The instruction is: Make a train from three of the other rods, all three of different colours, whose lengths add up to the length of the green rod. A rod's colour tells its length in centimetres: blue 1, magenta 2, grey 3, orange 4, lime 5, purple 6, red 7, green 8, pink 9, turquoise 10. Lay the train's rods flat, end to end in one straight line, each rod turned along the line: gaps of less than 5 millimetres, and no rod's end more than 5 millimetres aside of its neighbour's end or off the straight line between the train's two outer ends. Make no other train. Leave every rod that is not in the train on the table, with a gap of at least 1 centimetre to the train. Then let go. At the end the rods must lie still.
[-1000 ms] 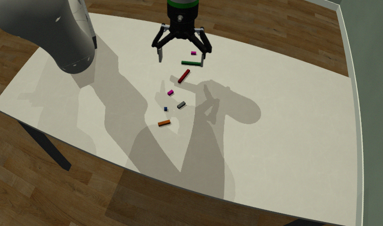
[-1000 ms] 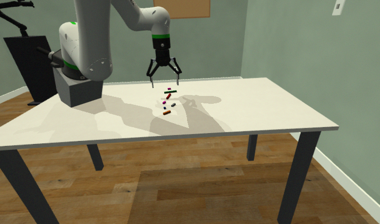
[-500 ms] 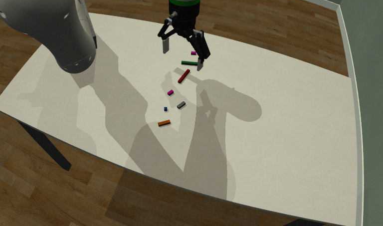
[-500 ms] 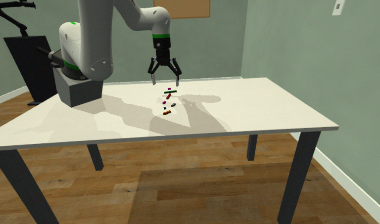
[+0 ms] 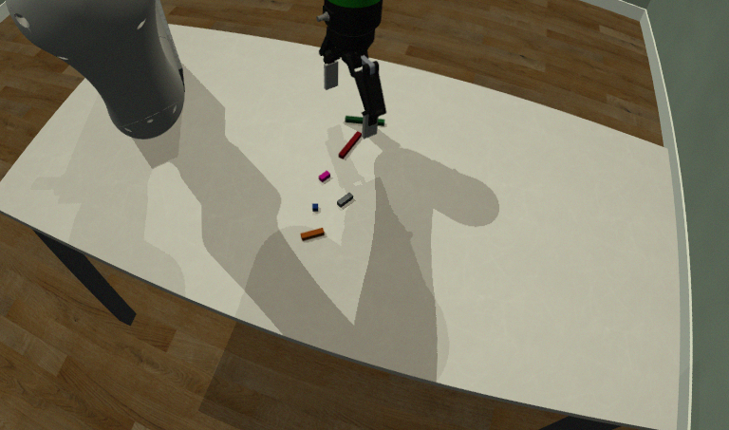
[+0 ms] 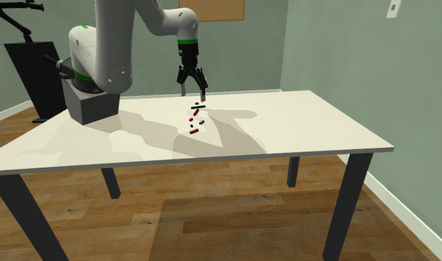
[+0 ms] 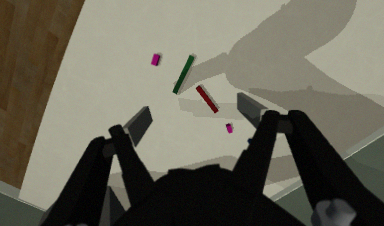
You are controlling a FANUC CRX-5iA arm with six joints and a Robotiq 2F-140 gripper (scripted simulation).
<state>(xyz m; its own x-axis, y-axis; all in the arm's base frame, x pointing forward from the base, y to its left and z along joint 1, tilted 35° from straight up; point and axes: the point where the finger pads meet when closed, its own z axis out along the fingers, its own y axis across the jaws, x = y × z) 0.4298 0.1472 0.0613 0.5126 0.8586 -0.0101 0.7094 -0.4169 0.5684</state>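
Now: hand 2 cm short of the small blue rod, 19 cm to the left of it and 8 cm above it. From my hand the other things lie so: grey rod (6 cm ahead, 15 cm to the right, 8 cm below); green rod (2 cm ahead, 4 cm to the left, 8 cm below); red rod (2 cm ahead, 3 cm to the right, 8 cm below).
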